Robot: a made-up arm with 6 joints. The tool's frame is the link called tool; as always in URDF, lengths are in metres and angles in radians. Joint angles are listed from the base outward.
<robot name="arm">
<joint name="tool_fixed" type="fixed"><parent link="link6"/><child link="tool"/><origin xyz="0.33 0.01 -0.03" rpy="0 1.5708 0"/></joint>
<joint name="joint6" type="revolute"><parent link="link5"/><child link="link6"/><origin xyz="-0.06 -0.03 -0.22" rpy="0 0 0"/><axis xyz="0 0 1"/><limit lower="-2.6" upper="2.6"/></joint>
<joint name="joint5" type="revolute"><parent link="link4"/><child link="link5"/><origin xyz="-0.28 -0.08 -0.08" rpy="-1.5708 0 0"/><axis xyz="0 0 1"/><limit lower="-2.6" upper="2.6"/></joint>
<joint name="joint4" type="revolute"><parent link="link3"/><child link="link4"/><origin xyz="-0.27 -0.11 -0.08" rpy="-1.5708 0 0"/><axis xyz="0 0 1"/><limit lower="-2.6" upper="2.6"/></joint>
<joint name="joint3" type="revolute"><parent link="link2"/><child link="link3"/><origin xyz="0.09 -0.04 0.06" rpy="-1.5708 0 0"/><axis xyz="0 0 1"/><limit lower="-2.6" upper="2.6"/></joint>
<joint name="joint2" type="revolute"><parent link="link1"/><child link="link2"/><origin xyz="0.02 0.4 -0.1" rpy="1.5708 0 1.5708"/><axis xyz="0 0 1"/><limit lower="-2.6" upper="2.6"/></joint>
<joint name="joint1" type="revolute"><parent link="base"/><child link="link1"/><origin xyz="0 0 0.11" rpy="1.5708 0 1.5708"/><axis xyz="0 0 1"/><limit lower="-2.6" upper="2.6"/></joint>
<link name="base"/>
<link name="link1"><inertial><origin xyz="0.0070 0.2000 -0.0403"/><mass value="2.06"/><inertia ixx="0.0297" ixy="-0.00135" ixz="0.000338" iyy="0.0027" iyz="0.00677" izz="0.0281"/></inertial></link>
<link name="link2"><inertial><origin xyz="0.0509 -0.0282 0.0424"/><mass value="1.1"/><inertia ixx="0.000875" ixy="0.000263" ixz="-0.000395" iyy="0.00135" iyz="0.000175" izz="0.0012"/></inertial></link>
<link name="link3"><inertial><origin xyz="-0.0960 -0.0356 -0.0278"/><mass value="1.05"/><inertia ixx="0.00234" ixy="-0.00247" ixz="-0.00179" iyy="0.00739" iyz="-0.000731" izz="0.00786"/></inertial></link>
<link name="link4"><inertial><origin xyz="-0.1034 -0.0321 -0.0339"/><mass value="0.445"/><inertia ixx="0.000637" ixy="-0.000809" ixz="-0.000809" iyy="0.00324" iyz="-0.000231" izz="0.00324"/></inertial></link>
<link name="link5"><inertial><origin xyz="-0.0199 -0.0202 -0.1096"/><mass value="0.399"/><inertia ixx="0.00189" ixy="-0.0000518" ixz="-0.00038" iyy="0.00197" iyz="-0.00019" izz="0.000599"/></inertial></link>
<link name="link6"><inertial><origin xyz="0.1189 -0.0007 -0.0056"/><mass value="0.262"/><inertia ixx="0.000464" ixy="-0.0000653" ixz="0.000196" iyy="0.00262" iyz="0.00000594" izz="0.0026"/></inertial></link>
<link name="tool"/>
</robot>
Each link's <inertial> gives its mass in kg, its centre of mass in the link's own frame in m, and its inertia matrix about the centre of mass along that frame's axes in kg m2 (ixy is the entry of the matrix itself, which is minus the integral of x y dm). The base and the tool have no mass. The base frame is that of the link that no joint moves.
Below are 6 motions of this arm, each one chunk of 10 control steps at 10 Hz.
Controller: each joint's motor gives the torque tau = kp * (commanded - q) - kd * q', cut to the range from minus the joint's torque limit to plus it. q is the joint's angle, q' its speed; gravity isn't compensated. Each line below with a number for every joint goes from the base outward.
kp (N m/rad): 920 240 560 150 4.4 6.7
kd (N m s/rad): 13 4.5 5.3 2.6 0.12 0.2
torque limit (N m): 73 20 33 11 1.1 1.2
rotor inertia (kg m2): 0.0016 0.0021 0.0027 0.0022 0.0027 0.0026
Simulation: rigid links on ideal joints. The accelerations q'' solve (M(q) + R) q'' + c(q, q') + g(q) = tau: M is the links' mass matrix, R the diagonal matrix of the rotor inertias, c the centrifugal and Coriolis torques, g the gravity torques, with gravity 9.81 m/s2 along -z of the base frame. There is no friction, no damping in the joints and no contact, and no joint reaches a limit. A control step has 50 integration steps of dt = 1/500 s. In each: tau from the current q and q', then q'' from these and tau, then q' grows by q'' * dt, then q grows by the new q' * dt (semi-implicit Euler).
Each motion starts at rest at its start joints. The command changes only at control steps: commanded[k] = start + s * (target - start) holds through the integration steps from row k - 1 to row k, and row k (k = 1, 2, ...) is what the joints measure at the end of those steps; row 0 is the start. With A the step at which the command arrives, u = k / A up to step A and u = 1 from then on. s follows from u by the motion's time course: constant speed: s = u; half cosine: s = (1 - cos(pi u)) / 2; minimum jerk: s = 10 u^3 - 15 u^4 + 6 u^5; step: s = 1 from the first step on.
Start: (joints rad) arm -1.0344 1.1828 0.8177 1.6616 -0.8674 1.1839
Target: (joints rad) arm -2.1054 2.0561 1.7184 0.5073 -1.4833 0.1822
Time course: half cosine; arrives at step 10
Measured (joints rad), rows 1 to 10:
1: -1.1007 1.2149 0.8345 1.5944 -0.8943 1.1756
2: -1.1822 1.2797 0.8967 1.5038 -0.8887 1.1214
3: -1.3170 1.3800 0.9941 1.3612 -0.9942 0.9833
4: -1.4749 1.5070 1.1194 1.2021 -1.0686 0.8292
5: -1.6438 1.6474 1.2569 1.0354 -1.1868 0.6570
6: -1.8036 1.7823 1.3931 0.8667 -1.3317 0.4724
7: -1.9435 1.8922 1.5204 0.7133 -1.4474 0.3217
8: -2.0493 1.9766 1.6251 0.5930 -1.5049 0.2152
9: -2.1096 2.0308 1.6906 0.5154 -1.5199 0.1579
10: -2.1190 2.0453 1.7128 0.4884 -1.4988 0.1481

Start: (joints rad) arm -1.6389 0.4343 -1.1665 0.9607 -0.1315 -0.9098
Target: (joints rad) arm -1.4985 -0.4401 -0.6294 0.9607 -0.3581 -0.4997
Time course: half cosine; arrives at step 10
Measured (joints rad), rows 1 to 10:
1: -1.6583 0.4104 -1.1463 0.9896 -0.1118 -0.8784
2: -1.6397 0.3455 -1.1111 0.9839 -0.0770 -0.8310
3: -1.6254 0.2443 -1.0510 0.9911 -0.1592 -0.8088
4: -1.6053 0.1193 -0.9762 0.9925 -0.2039 -0.7557
5: -1.5840 -0.0188 -0.8927 0.9953 -0.2317 -0.6836
6: -1.5625 -0.1544 -0.8089 0.9942 -0.2730 -0.6182
7: -1.5432 -0.2749 -0.7331 0.9913 -0.3121 -0.5606
8: -1.5280 -0.3683 -0.6731 0.9867 -0.3335 -0.5096
9: -1.5183 -0.4256 -0.6348 0.9802 -0.3449 -0.4750
10: -1.5152 -0.4415 -0.6218 0.9728 -0.3481 -0.4617

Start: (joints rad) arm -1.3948 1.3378 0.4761 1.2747 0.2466 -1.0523
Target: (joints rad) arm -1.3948 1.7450 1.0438 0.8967 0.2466 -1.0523
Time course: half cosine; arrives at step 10
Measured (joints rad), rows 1 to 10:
1: -1.4226 1.3492 0.4936 1.2488 0.2262 -1.0218
2: -1.4116 1.3787 0.5323 1.2248 0.2030 -1.0469
3: -1.4173 1.4250 0.5947 1.1763 0.2051 -1.0393
4: -1.4156 1.4819 0.6729 1.1234 0.1940 -1.0476
5: -1.4167 1.5453 0.7595 1.0633 0.1803 -1.0532
6: -1.4162 1.6083 0.8461 1.0059 0.1695 -1.0588
7: -1.4160 1.6650 0.9245 0.9547 0.1657 -1.0601
8: -1.4153 1.7095 0.9874 0.9147 0.1650 -1.0611
9: -1.4144 1.7376 1.0287 0.8893 0.1674 -1.0618
10: -1.4134 1.7465 1.0441 0.8811 0.1739 -1.0624

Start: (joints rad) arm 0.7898 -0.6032 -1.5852 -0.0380 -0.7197 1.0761
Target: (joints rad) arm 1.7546 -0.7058 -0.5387 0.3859 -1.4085 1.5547
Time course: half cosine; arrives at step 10
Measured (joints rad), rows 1 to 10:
1: 0.8459 -0.6028 -1.5431 -0.0508 -0.7539 1.1496
2: 0.9191 -0.6066 -1.4578 -0.0132 -0.7966 1.2353
3: 1.0351 -0.6091 -1.3314 0.0254 -0.9043 1.2831
4: 1.1695 -0.6186 -1.1865 0.0842 -0.9816 1.3469
5: 1.3166 -0.6352 -1.0331 0.1557 -1.0814 1.4074
6: 1.4598 -0.6554 -0.8837 0.2309 -1.2023 1.4560
7: 1.5863 -0.6767 -0.7508 0.2998 -1.3156 1.4959
8: 1.6857 -0.6955 -0.6454 0.3520 -1.4029 1.5216
9: 1.7502 -0.7077 -0.5767 0.3815 -1.4489 1.5328
10: 1.7714 -0.7079 -0.5499 0.3847 -1.4379 1.5208

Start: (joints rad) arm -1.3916 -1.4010 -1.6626 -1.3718 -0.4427 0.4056
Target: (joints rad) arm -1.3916 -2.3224 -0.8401 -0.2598 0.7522 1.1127
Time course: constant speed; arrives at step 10
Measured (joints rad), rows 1 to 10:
1: -1.4147 -1.5373 -1.5425 -1.2532 -0.3867 0.5213
2: -1.4111 -1.6100 -1.4738 -1.1459 -0.1553 0.6284
3: -1.4143 -1.7064 -1.3840 -1.0312 -0.0952 0.6708
4: -1.4169 -1.7943 -1.3051 -0.9154 0.0243 0.7251
5: -1.4193 -1.8829 -1.2232 -0.8036 0.1526 0.7959
6: -1.4224 -1.9741 -1.1437 -0.6866 0.2640 0.8480
7: -1.4245 -2.0647 -1.0645 -0.5717 0.3781 0.9027
8: -1.4260 -2.1571 -0.9847 -0.4561 0.5009 0.9606
9: -1.4263 -2.2502 -0.9037 -0.3409 0.6195 1.0164
10: -1.4261 -2.3438 -0.8215 -0.2262 0.7398 1.0754

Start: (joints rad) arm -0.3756 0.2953 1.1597 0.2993 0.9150 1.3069
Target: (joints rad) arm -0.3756 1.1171 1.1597 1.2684 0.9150 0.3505
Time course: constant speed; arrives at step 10
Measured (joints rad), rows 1 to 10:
1: -0.3998 0.3846 1.1483 0.4109 0.9536 1.2391
2: -0.3913 0.4670 1.1531 0.5050 0.9875 1.1798
3: -0.3907 0.5485 1.1548 0.6024 0.9304 1.0338
4: -0.3928 0.6332 1.1550 0.6942 0.9433 0.9569
5: -0.3909 0.7155 1.1566 0.7903 0.9555 0.8698
6: -0.3909 0.7977 1.1572 0.8843 0.9333 0.7640
7: -0.3901 0.8800 1.1576 0.9790 0.9331 0.6703
8: -0.3896 0.9623 1.1576 1.0737 0.9298 0.5759
9: -0.3890 1.0445 1.1574 1.1688 0.9228 0.4778
10: -0.3885 1.1269 1.1573 1.2638 0.9185 0.3805

